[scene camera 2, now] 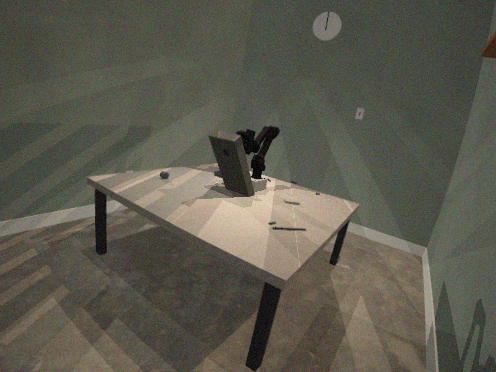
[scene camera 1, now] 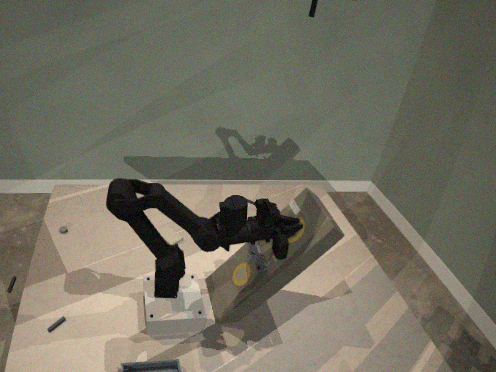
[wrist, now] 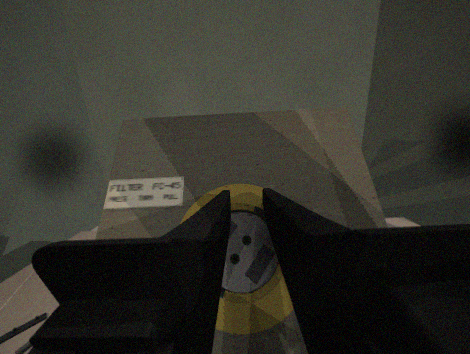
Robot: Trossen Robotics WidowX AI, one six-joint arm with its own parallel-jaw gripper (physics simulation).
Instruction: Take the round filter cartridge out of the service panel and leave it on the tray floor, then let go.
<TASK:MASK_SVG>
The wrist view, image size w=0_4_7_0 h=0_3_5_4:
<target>my gripper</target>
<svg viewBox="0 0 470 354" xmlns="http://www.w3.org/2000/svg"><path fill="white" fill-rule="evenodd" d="M230 191L223 190L191 217L161 237L69 240L54 242L37 249L32 256L32 266L60 305L29 339L33 347L27 354L212 354L231 224ZM263 188L262 202L266 224L308 354L470 354L470 224L352 230L303 207L270 188Z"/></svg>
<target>round grey filter cartridge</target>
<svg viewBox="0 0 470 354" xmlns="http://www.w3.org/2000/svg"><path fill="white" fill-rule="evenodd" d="M234 212L231 213L222 287L232 292L246 293L262 287L271 278L276 269L278 258L266 222L251 213Z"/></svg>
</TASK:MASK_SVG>
